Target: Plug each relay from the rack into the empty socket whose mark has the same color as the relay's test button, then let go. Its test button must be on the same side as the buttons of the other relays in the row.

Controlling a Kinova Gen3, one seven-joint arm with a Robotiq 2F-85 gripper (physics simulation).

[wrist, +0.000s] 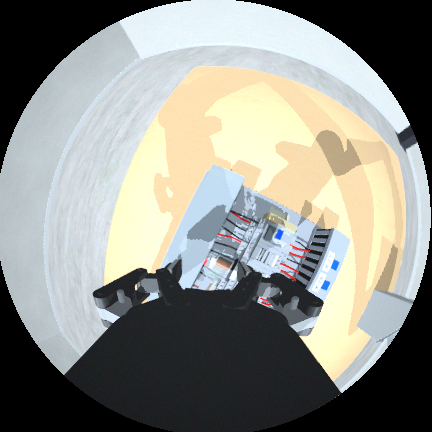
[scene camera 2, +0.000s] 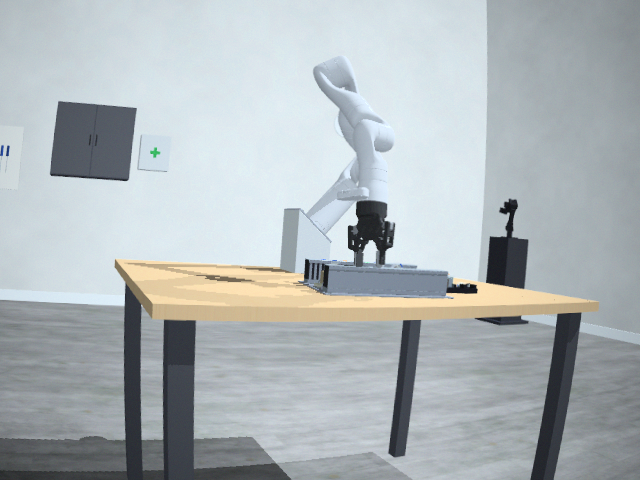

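Where they show: gripper, fingertip midpoint: (wrist: 208, 268); arm's base, origin of the base link: (scene camera 2: 311, 228).
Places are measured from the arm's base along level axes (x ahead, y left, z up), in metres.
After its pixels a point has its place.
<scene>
My gripper (scene camera 2: 370, 263) {z -0.081, x 0.525, y -0.068 m} (wrist: 208, 268) {z -0.081, x 0.525, y -0.068 m} points down over the grey cabinet tray (scene camera 2: 387, 282) {z -0.109, x 0.579, y -0.046 m} (wrist: 215, 182) {z -0.077, x 0.548, y -0.164 m}, its fingers standing apart and its tips at the rim height in the scene view. A clear block with a copper-coloured part (wrist: 223, 263) {z -0.092, x 0.511, y -0.077 m}, which looks like a relay, shows near the right fingertip in the wrist view; I see no gap closed on it. A relay with a blue test button (wrist: 279, 234) {z -0.071, x 0.463, y -0.129 m} stands farther up inside the tray. Two blue marks (wrist: 335, 265) {z -0.077, x 0.359, y -0.113 m} (wrist: 325, 285) {z -0.077, x 0.365, y -0.084 m} show on the right wall. The other sockets, the marks lower down and the rack are hidden or cannot be made out.
Red and black wires (wrist: 298, 248) {z -0.116, x 0.409, y -0.122 m} run beside the sockets to a slotted black duct (wrist: 316, 247) {z -0.104, x 0.385, y -0.130 m}. The tray walls rise on both sides. The tray stands on the wooden table (scene camera 2: 232, 304) {z -0.140, x 0.746, y -0.453 m} (wrist: 240, 120) {z -0.140, x 0.555, y -0.328 m}. A low black object (scene camera 2: 463, 288) {z -0.127, x 0.525, y 0.224 m} lies right of the tray in the scene view.
</scene>
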